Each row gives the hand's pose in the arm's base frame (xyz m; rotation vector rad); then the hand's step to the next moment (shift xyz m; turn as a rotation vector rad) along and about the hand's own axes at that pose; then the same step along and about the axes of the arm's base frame.
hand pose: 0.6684 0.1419 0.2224 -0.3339 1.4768 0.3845
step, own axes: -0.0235 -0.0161 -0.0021 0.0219 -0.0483 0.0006
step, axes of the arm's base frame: 0.0040 -0.0164 0.0230 0.0233 -0.0419 -0.0226
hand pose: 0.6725 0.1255 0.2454 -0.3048 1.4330 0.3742
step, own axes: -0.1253 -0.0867 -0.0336 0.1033 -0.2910 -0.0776
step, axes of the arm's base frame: -0.0053 -0.1010 0.1188 0.0645 -0.2889 -0.1173
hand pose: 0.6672 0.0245 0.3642 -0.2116 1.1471 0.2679
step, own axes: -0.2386 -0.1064 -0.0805 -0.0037 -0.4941 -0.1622
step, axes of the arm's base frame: -0.1281 -0.1492 0.1899 0.0140 -0.5177 -0.0470
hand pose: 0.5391 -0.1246 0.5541 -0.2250 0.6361 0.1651
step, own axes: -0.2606 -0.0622 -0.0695 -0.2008 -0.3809 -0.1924
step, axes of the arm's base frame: -0.2323 -0.0995 0.1129 -0.1844 -0.4330 0.0307
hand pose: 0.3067 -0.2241 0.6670 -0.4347 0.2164 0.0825
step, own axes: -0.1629 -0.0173 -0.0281 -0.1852 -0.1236 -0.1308
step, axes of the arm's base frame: -0.1618 -0.0330 0.0189 -0.1897 -0.1736 -0.0235
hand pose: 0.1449 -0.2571 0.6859 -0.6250 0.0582 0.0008
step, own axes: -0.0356 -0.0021 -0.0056 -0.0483 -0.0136 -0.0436
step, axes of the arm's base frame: -0.0358 -0.0044 -0.0014 -0.0503 -0.0357 -0.0247
